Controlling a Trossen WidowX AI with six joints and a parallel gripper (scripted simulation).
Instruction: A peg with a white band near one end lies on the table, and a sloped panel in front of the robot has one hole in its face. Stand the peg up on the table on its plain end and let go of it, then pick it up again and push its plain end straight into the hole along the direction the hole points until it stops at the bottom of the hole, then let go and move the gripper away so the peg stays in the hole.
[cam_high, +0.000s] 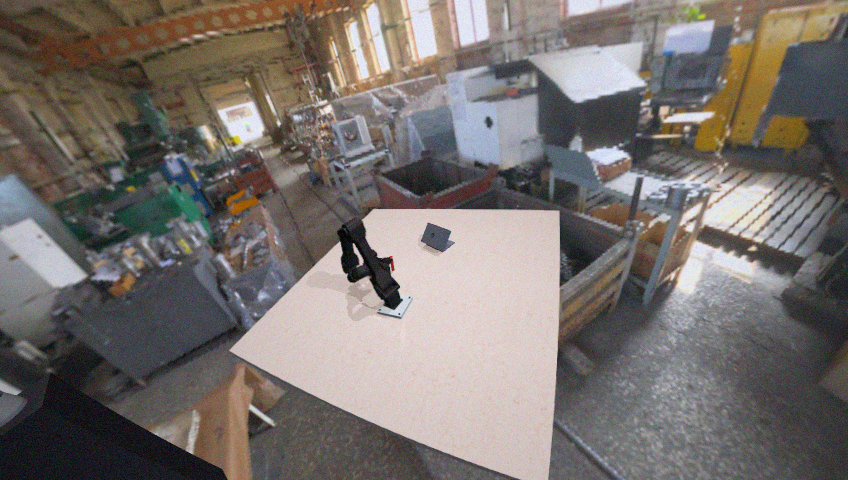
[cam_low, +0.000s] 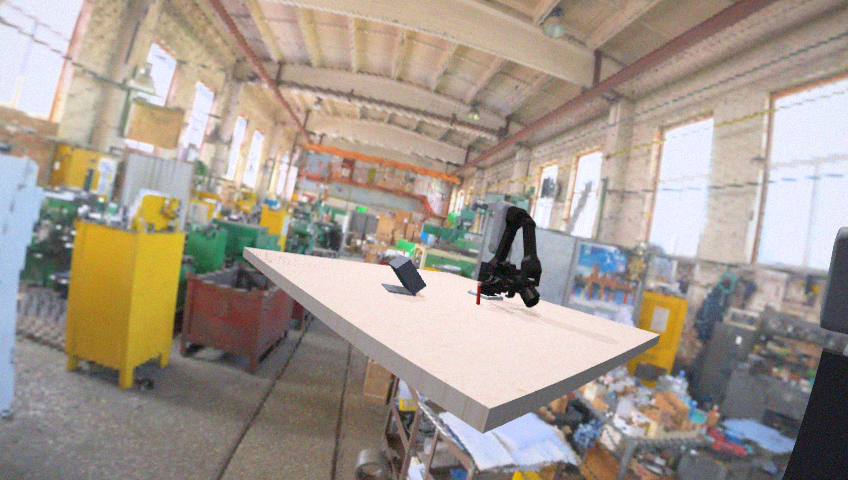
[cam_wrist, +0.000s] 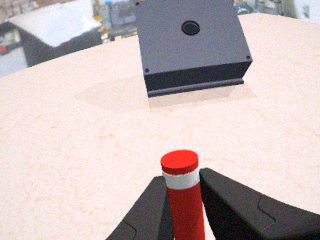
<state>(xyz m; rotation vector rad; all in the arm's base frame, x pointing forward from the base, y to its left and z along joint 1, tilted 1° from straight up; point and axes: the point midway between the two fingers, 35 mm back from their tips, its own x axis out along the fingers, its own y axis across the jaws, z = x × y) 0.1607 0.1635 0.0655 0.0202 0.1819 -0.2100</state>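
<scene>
Right now my gripper tip is 10 mm above the red peg. The rest, counted from my gripper tip: grey sloped panel: 240 mm ahead, 110 mm to the right, 10 mm below.
</scene>
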